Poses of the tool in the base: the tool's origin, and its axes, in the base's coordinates. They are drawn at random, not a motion.
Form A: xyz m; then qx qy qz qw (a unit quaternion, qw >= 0).
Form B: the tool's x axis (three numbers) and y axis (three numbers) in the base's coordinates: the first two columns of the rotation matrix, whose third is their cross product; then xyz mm. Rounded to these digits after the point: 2 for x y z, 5 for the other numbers.
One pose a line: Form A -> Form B
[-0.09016, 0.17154, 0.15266, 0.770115, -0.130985, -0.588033, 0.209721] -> [0.27412, -0.44839, -0.85077, 0.04490, -0.87772, 0.47707, -90.16, 171.54, 152.66]
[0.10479, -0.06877, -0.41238, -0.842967, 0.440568, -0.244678, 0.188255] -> [0.49207, -0.83489, 0.24663, -0.65064, -0.54092, -0.53298, 104.79, -68.77, -412.38]
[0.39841, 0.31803, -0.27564, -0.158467, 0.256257, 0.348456, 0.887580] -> [0.62582, 0.53735, -0.56534, -0.69978, 0.70693, -0.10272, 398.41, 318.03, -275.64]
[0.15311, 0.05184, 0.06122, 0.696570, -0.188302, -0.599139, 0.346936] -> [0.21115, -0.67806, -0.70403, 0.15339, -0.68836, 0.70897, 153.11, 51.84, 61.22]
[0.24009, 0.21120, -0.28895, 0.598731, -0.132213, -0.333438, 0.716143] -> [0.74268, -0.63590, -0.20991, 0.31926, 0.06068, 0.94572, 240.09, 211.20, -288.95]
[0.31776, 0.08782, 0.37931, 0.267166, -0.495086, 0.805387, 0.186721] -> [-0.78752, 0.03623, 0.61523, -0.56531, -0.44005, -0.69770, 317.76, 87.82, 379.31]
